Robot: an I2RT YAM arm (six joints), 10 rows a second.
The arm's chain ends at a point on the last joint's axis. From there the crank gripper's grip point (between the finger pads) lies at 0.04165 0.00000 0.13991 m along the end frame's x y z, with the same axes.
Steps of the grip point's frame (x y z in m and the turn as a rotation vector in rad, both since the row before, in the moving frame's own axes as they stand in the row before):
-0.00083 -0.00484 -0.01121 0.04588 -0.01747 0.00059
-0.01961 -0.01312 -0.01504 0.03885 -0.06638 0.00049
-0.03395 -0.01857 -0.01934 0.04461 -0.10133 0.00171
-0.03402 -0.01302 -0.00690 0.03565 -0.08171 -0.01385
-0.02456 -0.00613 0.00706 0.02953 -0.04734 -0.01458
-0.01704 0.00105 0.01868 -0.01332 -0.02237 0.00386
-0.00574 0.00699 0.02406 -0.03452 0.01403 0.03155
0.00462 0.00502 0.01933 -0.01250 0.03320 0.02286
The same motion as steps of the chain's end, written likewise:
0.00162 0.00157 -0.01177 0.04588 -0.01747 0.00059
-0.01024 -0.00765 -0.01739 0.03885 -0.06638 0.00049
-0.01959 -0.01231 -0.02270 0.04461 -0.10133 0.00171
-0.02243 -0.00748 -0.00973 0.03565 -0.08171 -0.01385
-0.01786 -0.00141 0.00532 0.02953 -0.04734 -0.01458
-0.01390 -0.00097 0.01780 -0.01332 -0.02237 0.00386
-0.00760 0.00083 0.02476 -0.03452 0.01403 0.03155
0.00003 0.00228 0.02081 -0.01250 0.03320 0.02286

